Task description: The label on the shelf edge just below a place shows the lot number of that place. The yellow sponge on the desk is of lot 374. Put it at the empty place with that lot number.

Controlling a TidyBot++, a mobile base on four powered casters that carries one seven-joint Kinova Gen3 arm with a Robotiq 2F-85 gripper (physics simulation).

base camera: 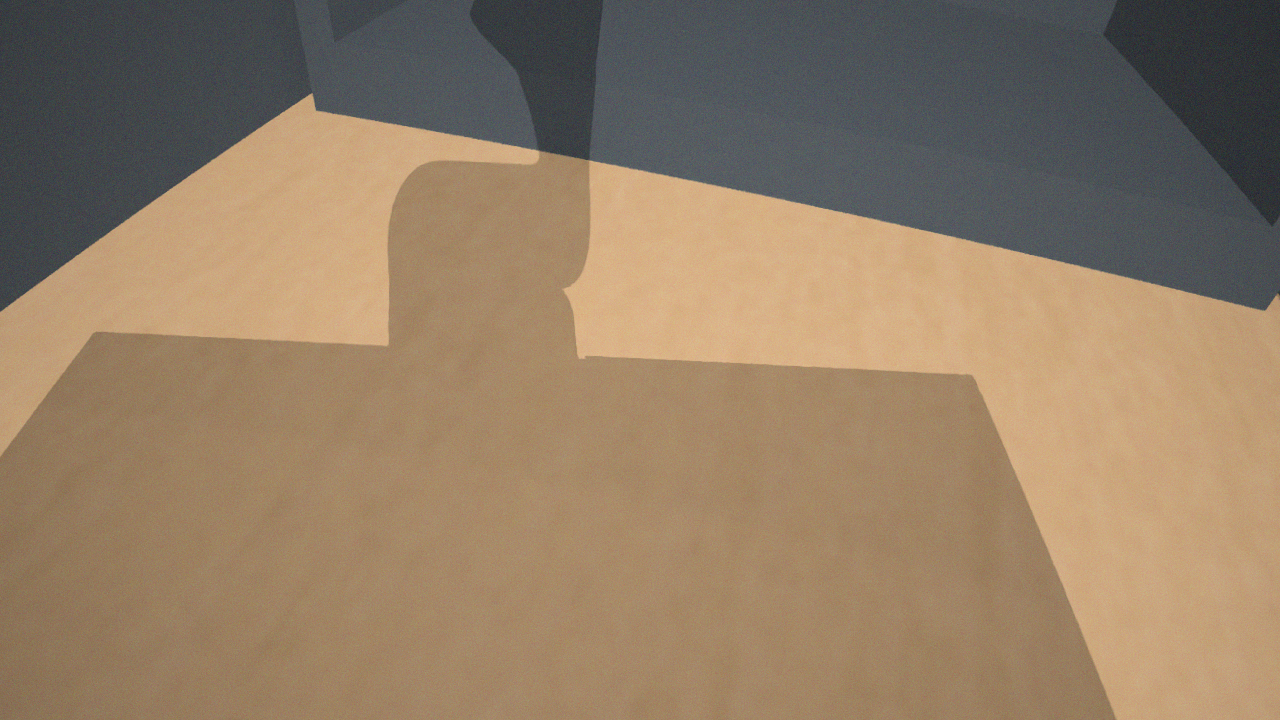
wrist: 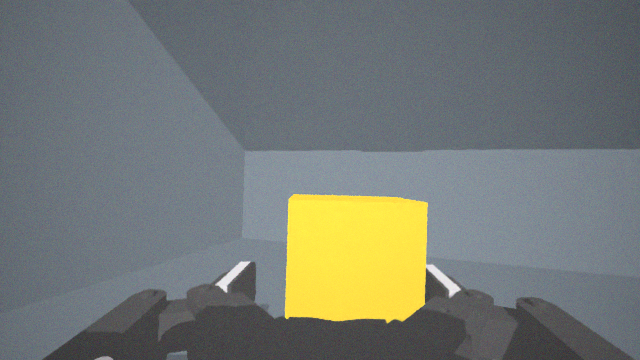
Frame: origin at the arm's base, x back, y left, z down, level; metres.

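Where they show: gripper, between the fingertips: (wrist: 335, 281).
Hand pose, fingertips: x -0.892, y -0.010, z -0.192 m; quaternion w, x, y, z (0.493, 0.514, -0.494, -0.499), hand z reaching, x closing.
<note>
After its pixels a point has its place.
The yellow sponge (wrist: 356, 257) {x -0.868, y -0.019, z -0.212 m} stands upright inside a grey shelf compartment, in the lower middle of the wrist view. My gripper (wrist: 335, 281) {x -0.892, y -0.010, z -0.192 m} is open. Its fingers stand on either side of the sponge, with a gap at the left finger; the right fingertip is partly hidden behind the sponge's right edge. The sponge's lower end is hidden by the gripper's body. No lot label shows in either view. The gripper does not show in the base camera view.
The compartment has a side wall (wrist: 110, 150) {x -1.025, y 0.220, z -0.271 m} at the left, a back wall (wrist: 525, 205) {x -1.138, y -0.276, z -0.220 m} behind the sponge and a dark board (wrist: 400, 75) {x -1.186, y -0.112, z -0.414 m} overhead. In the base camera view, grey furniture panels (base camera: 805, 152) {x -0.699, y -0.160, z 0.347 m} (base camera: 134, 116) {x -0.663, y 0.395, z 0.323 m} rise from the wooden floor (base camera: 805, 286) {x -0.573, y -0.149, z 0.397 m}, which carries a broad shadow.
</note>
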